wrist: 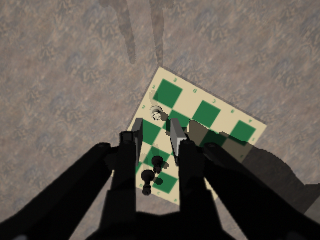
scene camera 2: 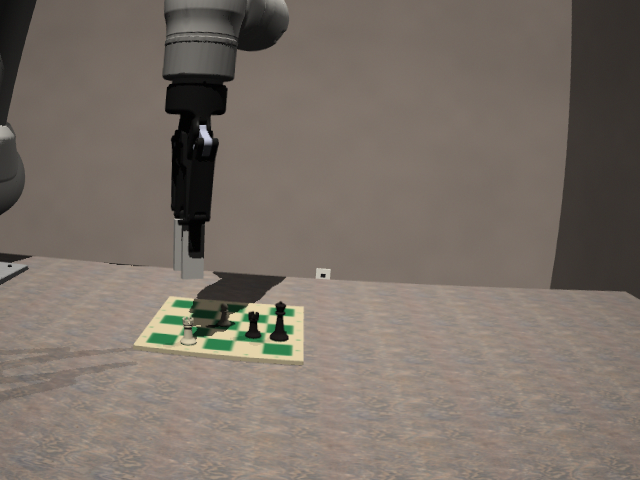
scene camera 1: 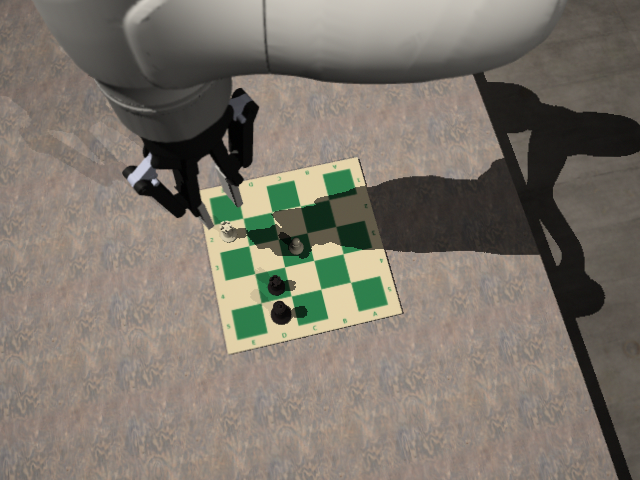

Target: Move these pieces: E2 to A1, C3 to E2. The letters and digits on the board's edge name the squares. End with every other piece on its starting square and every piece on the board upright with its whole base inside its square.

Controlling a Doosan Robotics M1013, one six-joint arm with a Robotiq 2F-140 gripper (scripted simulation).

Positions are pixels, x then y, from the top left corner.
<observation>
my gripper: wrist; scene camera 2; scene camera 1 219, 208
chessboard: wrist; scene camera 2; scene camera 1 342, 278
same spot on chessboard: (scene camera 2: 163, 334) = (wrist: 176, 96)
same spot on my gripper: (wrist: 249, 201) = (scene camera 2: 175, 163)
</observation>
